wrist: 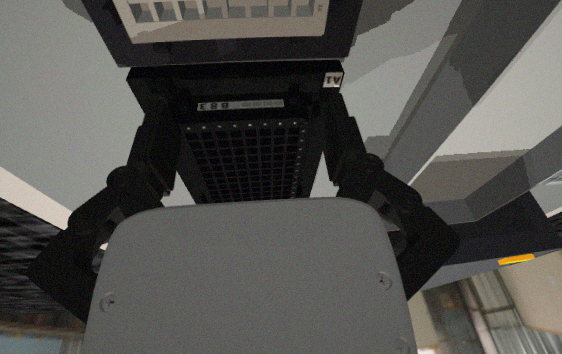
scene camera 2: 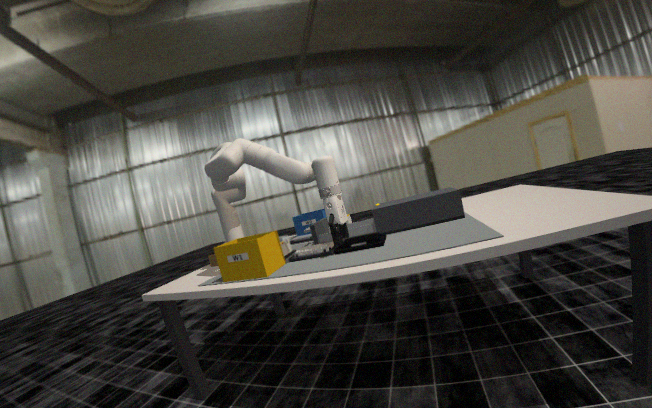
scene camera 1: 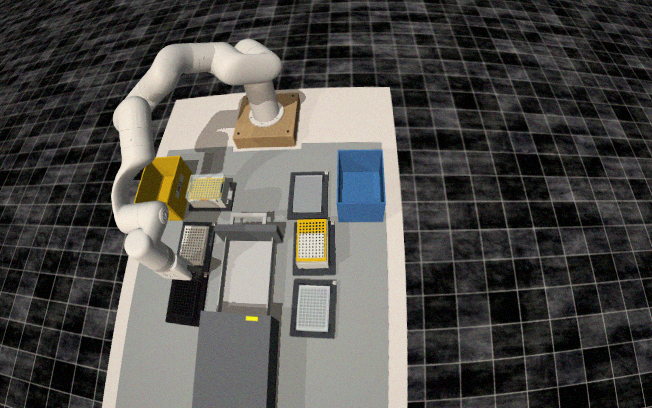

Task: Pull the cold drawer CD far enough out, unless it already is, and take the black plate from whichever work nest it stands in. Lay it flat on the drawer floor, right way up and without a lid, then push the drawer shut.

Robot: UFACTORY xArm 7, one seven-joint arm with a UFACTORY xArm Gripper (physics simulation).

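Places are measured from the arm's base along level axes (x ahead, y left, z up), in metres.
Pixels of known places: gripper, fingertip midpoint: (wrist: 249, 115) (scene camera 2: 342, 241) (scene camera 1: 188, 276); arm's base, link origin: (scene camera 1: 266, 114).
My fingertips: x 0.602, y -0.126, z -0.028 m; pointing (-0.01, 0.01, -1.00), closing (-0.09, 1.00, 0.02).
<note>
For each thing: its top centre in the pictures, then the offset to it from my fingertips. "pt": a spot on its surface instead.
- black plate, top centre: (wrist: 249, 176) (scene camera 1: 184, 297) (scene camera 2: 360, 238) 0.066 m ahead, 0.001 m left, 0.001 m down
- black work nest, surface spot: (wrist: 295, 72) pt 0.018 m back, 0.025 m left, 0.015 m down
- nest with a pale plate, surface spot: (scene camera 1: 194, 245) pt 0.101 m back, 0.009 m right, 0.004 m down
- yellow bin, top centre: (scene camera 1: 156, 179) (scene camera 2: 245, 239) 0.270 m back, 0.166 m right, 0.093 m up
- lidded yellow rack, top centre: (scene camera 1: 204, 185) (scene camera 2: 271, 240) 0.284 m back, 0.006 m right, 0.050 m up
- orange-framed rack, top centre: (scene camera 1: 311, 239) 0.145 m back, 0.361 m left, 0.050 m up
- clear plate, top centre: (scene camera 1: 312, 307) 0.033 m ahead, 0.385 m left, 0.001 m down
- blue bin, top centre: (scene camera 1: 360, 175) (scene camera 2: 310, 212) 0.332 m back, 0.478 m left, 0.093 m up
The black plate (scene camera 1: 186, 301) (wrist: 250, 162) stands in a black work nest (wrist: 295, 72), beside the drawer cabinet. It is upright, with its open wells facing up and no lid visible. The cold drawer CD (scene camera 1: 249, 272) (scene camera 2: 361, 228) is pulled well out of its dark grey cabinet (scene camera 1: 234, 360) (scene camera 2: 420, 212), and its floor is bare. My gripper (wrist: 249, 115) (scene camera 2: 341, 242) is open, pointing down, low over the nest. Its fingers stand on either side of the plate's label end, with nothing held between them. The arm partly hides the fingers in scene camera 1.
A nest with a pale plate (scene camera 1: 194, 245) adjoins the black plate's nest. A yellow bin (scene camera 1: 165, 187) (scene camera 2: 250, 257) and a lidded yellow rack (scene camera 1: 207, 191) stand towards the base. Across the drawer are an orange-framed rack (scene camera 1: 312, 242), a clear plate (scene camera 1: 313, 308) and a blue bin (scene camera 1: 361, 185).
</note>
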